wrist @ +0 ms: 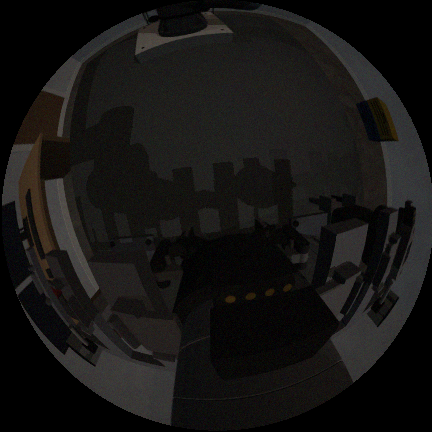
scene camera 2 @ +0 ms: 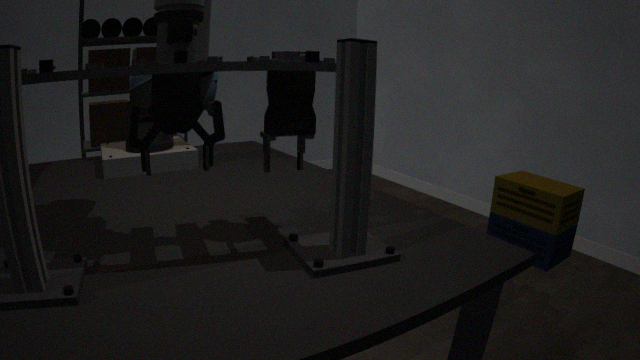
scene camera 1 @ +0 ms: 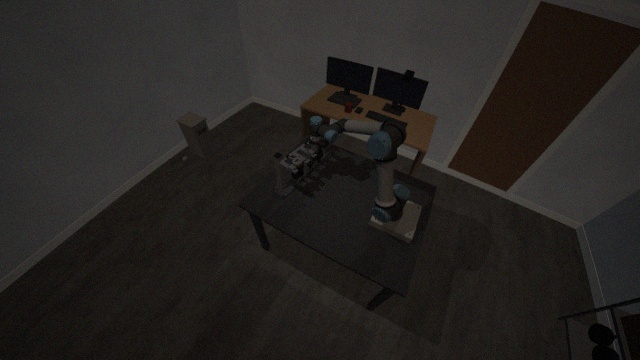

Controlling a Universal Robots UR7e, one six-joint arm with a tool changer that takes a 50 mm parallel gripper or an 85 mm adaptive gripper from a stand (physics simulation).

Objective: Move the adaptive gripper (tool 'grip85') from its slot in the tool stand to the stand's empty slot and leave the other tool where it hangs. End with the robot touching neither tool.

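Places are measured from the arm's base along level axes (x ahead, y left, z up), in millimetres.
Pixels of known places: arm's base at its link origin: (wrist: 182, 27) (scene camera 2: 149, 148).
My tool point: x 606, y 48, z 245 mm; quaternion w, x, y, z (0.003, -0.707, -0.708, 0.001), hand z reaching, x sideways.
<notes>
For each thing: its middle in the pictures, then the offset to it from my tool point. "spot": a spot on its surface instead. Level surfaces: height alone.
- left post at a spot on its surface: (scene camera 2: 20, 170) spot: 130 mm down, 130 mm ahead, 209 mm right
- stand's crossbar at a spot on its surface: (scene camera 2: 240, 66) spot: 25 mm down, 94 mm ahead, 77 mm left
- dark table at its surface level: 300 mm down
The adaptive gripper (scene camera 2: 177, 167) hangs upright in a slot of the tool stand (scene camera 2: 355, 150) (scene camera 1: 281, 175), its two fingers apart with nothing between them. The arm's tool flange (scene camera 2: 180, 30) (scene camera 1: 316, 131) is down on top of it. In the wrist view its row of gold contacts lies right at the black block (wrist: 272, 330) on the arm; whether the coupling is locked does not show. The parallel gripper (scene camera 2: 291, 102) hangs in its own slot, to the right in scene camera 2. The stand's empty slot is on the other side, towards the left post (scene camera 2: 20, 170).
The stand's crossbar (scene camera 2: 240, 66) runs between two posts bolted to the dark table (scene camera 1: 330, 215). The robot base plate (scene camera 1: 410, 220) (scene camera 2: 150, 162) is at the table's other end. A desk with monitors (scene camera 1: 349, 75) stands behind. A yellow and blue box (scene camera 2: 537, 215) is beyond the table edge.
</notes>
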